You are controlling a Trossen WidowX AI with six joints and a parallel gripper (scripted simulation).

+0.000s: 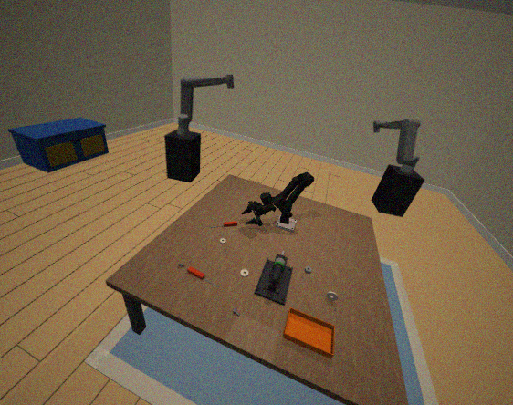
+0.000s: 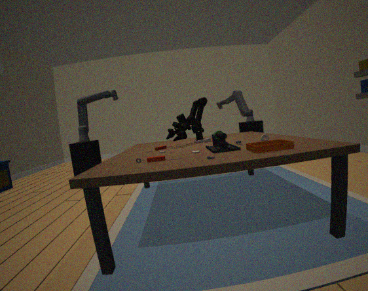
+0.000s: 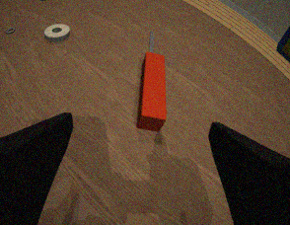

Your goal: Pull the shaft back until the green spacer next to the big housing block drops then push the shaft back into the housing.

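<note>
My gripper tip is now 31 cm short of the pale grey shaft, 26 cm to the right of it and 2 cm below it. Also, from my gripper tip: dark baseplate: 38 cm ahead, 25 cm to the left, 1 cm below; washer: 26 cm ahead, 43 cm to the left, 5 cm below; green spacer: 34 cm ahead, 25 cm to the left, 2 cm above.
</note>
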